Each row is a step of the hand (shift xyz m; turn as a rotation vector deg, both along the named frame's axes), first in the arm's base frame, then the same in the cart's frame.
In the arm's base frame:
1: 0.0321 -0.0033 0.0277 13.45 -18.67 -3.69
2: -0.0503 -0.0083 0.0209 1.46 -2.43 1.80
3: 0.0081 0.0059 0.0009 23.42 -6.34 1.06
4: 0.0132 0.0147 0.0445 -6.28 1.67 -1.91
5: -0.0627 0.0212 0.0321 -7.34 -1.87 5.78
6: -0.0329 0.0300 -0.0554 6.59 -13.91 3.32
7: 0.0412 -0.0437 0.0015 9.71 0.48 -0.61
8: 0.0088 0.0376 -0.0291 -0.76 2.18 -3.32
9: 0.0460 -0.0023 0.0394 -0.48 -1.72 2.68
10: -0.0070 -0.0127 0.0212 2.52 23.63 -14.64
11: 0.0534 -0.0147 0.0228 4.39 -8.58 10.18
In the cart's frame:
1: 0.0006 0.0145 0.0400 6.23 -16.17 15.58
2: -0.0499 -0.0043 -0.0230 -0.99 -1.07 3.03
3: 0.0063 0.0067 0.0041 12.81 -1.82 20.55
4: -0.0187 0.0355 0.0276 -2.30 -0.30 -6.36
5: -0.0577 0.0250 -0.0381 -9.39 0.08 -1.63
6: 0.0258 -0.0044 -0.0661 -1.88 -9.67 12.29
7: 0.0138 -0.0318 0.0491 6.91 1.46 6.71
8: 0.0366 0.0203 -0.0241 2.44 0.24 -3.21
9: 0.0017 0.0228 0.0561 -2.68 -0.31 1.76
10: -0.0230 -0.0021 0.0112 18.49 14.08 -15.45
11: 0.0148 0.0052 0.0578 -6.67 -2.10 12.15

